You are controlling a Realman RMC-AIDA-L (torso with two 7-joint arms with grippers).
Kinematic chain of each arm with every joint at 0, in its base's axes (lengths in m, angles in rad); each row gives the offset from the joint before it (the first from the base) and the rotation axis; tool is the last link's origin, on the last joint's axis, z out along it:
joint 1: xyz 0 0 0.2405 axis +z
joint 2: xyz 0 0 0 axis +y
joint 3: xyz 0 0 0.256 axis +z
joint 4: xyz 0 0 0 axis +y
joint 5: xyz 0 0 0.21 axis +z
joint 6: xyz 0 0 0 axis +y
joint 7: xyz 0 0 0.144 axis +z
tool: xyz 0 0 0
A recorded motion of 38 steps. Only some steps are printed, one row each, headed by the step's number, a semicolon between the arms.
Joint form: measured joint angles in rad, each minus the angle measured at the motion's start. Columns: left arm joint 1, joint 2, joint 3, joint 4, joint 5, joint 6, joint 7; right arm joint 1, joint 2, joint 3, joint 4, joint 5, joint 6, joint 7.
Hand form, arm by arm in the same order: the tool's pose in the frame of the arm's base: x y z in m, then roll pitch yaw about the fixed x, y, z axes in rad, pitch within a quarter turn. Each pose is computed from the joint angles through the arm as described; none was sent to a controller.
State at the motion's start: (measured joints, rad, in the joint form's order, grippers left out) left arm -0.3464 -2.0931 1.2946 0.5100 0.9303 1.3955 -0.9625; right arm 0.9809 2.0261 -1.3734 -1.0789 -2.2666 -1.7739 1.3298
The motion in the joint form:
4: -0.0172 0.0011 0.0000 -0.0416 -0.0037 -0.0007 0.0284; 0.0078 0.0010 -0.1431 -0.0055 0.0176 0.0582 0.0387
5: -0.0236 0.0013 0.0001 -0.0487 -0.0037 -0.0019 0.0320; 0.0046 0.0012 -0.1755 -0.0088 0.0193 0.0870 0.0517
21: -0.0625 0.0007 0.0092 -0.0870 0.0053 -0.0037 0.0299; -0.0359 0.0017 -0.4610 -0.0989 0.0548 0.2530 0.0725
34: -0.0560 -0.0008 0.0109 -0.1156 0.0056 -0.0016 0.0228; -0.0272 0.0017 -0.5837 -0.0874 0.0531 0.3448 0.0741
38: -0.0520 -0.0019 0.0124 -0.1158 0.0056 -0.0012 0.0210; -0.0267 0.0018 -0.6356 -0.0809 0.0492 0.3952 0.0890
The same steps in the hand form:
4: -0.2455 0.3140 -0.0238 -2.5697 -0.9944 0.0973; 0.0741 0.3515 -0.0394 2.7871 -0.1772 0.7621
5: -0.2450 0.3149 -0.0248 -2.5718 -0.9919 0.0979; 0.0743 0.3511 -0.0444 2.7902 -0.1913 0.7703
21: -0.2393 0.3188 -0.0326 -2.6339 -0.9819 0.1376; 0.0731 0.3263 -0.0833 2.7434 -0.2038 0.9597
34: -0.2459 0.3134 -0.0370 -2.6763 -0.9853 0.2041; 0.0772 0.3196 -0.1022 2.7149 -0.2176 1.0431
38: -0.2468 0.3121 -0.0377 -2.6822 -0.9865 0.2130; 0.0800 0.3177 -0.1104 2.7155 -0.2318 1.0641

